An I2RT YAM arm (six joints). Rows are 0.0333 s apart.
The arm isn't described. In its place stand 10 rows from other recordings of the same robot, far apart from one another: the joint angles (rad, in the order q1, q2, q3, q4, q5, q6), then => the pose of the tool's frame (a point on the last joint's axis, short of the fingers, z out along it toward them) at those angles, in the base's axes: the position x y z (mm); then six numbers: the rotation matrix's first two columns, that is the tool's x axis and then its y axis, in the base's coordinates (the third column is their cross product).
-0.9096 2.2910 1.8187 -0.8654 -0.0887 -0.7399 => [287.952, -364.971, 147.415, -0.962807, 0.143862, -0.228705, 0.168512, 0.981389, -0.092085]
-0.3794 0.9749 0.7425 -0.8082 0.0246 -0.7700 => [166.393, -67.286, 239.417, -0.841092, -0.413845, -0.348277, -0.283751, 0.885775, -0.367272]
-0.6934 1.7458 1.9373 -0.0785 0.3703 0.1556 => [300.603, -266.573, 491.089, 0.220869, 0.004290, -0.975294, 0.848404, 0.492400, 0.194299]
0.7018 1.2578 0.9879 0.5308 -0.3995 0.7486 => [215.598, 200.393, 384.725, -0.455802, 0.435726, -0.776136, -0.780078, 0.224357, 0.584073]
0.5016 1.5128 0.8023 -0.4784 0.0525 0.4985 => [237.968, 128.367, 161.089, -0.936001, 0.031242, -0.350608, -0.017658, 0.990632, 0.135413]
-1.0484 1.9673 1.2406 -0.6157 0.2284 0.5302 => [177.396, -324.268, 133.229, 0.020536, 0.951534, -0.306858, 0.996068, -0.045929, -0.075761]
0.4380 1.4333 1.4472 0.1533 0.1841 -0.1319 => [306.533, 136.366, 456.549, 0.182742, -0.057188, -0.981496, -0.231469, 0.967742, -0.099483]
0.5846 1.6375 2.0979 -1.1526 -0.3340 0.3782 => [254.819, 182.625, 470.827, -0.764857, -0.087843, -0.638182, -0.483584, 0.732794, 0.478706]
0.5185 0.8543 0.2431 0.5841 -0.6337 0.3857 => [149.667, 109.666, 218.349, -0.365461, 0.140519, -0.920159, -0.837510, 0.381768, 0.390936]
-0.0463 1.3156 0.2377 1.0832 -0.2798 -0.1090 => [230.565, -0.841, 182.079, 0.030433, -0.106076, -0.993892, -0.229431, 0.967062, -0.110238]
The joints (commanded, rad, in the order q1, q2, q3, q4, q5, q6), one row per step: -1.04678 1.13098 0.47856 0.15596 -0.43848 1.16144; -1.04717 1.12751 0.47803 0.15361 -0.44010 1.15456; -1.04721 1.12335 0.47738 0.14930 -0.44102 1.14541; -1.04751 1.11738 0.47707 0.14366 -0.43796 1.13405; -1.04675 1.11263 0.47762 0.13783 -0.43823 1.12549; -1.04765 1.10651 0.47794 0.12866 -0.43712 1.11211; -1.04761 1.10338 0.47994 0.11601 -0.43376 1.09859; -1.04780 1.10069 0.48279 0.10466 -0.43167 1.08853; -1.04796 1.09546 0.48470 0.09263 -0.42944 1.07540; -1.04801 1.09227 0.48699 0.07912 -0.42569 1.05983; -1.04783 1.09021 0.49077 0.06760 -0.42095 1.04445
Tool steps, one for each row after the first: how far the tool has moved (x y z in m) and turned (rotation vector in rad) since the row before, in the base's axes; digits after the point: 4 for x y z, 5 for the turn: -0.0003 0.0004 0.0004 -0.00540 0.00232 0.00400; -0.0003 0.0006 0.0003 -0.00611 0.00437 0.00471; -0.0006 0.0006 0.0006 -0.00945 0.00666 0.00191; -0.0002 0.0007 0.0006 -0.00603 0.00424 0.00469; -0.0007 0.0007 0.0005 -0.00813 0.00821 0.00392; -0.0004 0.0005 0.0001 -0.00460 0.01161 0.00301; -0.0003 0.0003 0.0004 -0.00311 0.00858 0.00245; -0.0005 0.0006 0.0006 -0.00624 0.00965 0.00378; -0.0004 0.0005 0.0001 -0.00570 0.01305 0.00377; -0.0002 0.0001 0.0006 -0.00779 0.01224 0.00316
